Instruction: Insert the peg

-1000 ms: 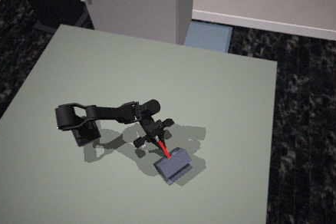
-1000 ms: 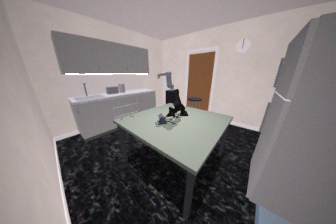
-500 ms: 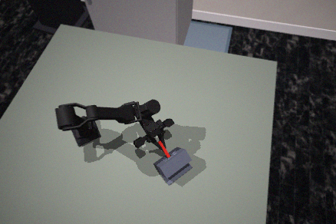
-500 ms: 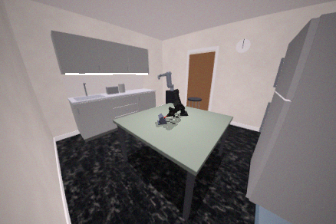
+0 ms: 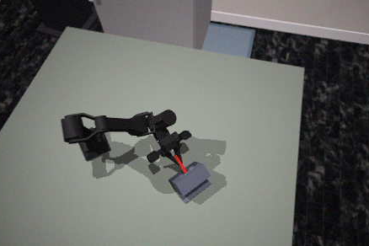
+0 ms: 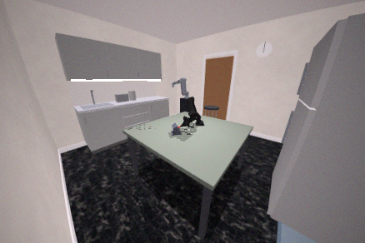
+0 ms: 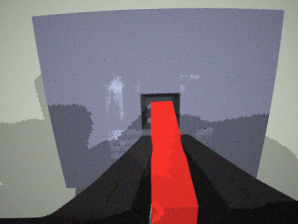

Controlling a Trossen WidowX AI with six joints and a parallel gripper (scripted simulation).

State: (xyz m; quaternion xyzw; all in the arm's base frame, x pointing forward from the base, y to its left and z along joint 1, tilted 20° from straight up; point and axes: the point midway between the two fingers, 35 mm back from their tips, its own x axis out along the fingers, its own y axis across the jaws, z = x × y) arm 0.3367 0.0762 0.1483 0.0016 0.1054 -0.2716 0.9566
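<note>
Now: the red peg 2 cm to the right of my hand, 2 cm below it and 2 cm ahead of it.
</note>
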